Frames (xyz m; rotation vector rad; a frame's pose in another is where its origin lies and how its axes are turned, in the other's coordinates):
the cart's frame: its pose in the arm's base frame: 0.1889 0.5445 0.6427 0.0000 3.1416 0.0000
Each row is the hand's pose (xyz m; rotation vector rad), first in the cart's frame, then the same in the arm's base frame.
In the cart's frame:
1: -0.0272 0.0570 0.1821 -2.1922 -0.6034 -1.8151
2: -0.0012 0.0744 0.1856 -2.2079 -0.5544 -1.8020
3: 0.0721 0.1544 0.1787 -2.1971 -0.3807 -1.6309
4: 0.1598 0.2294 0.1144 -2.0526 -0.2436 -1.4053
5: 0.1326 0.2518 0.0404 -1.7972 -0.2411 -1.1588
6: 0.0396 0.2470 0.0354 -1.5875 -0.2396 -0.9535
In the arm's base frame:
1: 0.2161 0.6015 0.4606 -1.7267 0.3228 2.0854
2: 0.1901 0.6189 0.4571 -1.7324 0.3341 2.1226
3: 0.1168 0.6989 0.4640 -1.6795 0.5456 2.2625
4: 0.0291 0.7739 0.5283 -1.5840 0.9370 2.3137
5: 0.0563 0.7963 0.6023 -1.4020 1.4049 2.1744
6: 0.1493 0.7915 0.6073 -1.2111 1.7554 2.0164

